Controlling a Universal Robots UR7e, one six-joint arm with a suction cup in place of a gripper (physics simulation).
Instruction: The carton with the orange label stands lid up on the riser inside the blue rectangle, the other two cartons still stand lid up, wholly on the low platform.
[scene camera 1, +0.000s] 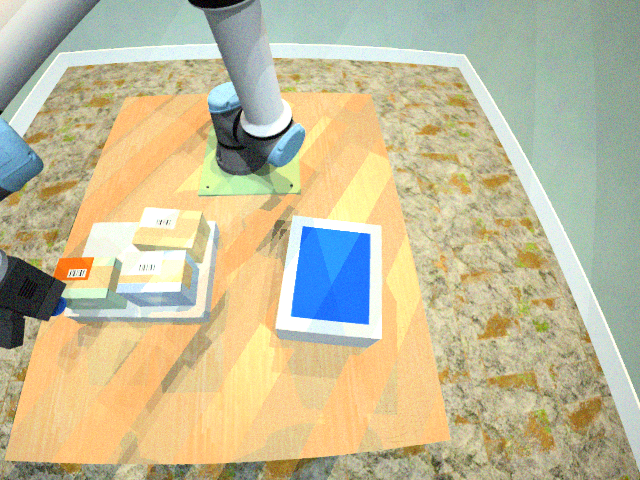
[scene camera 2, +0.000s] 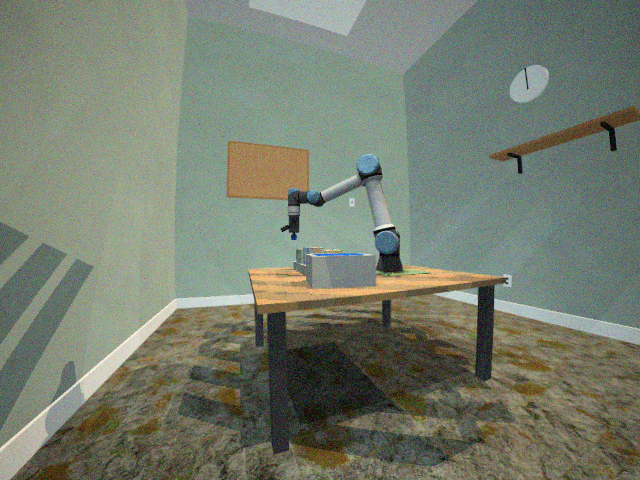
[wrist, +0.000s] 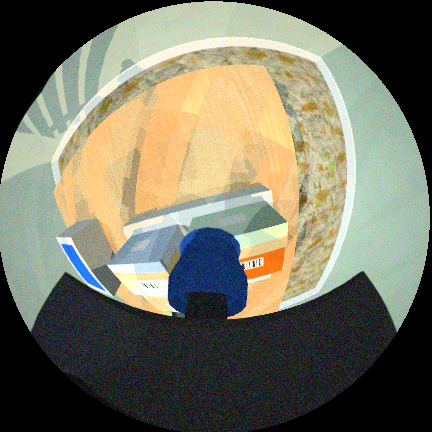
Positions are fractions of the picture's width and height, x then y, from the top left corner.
riser with blue rectangle: scene camera 1 0.52, 0.61; scene camera 2 0.53, 0.56; wrist 0.19, 0.56
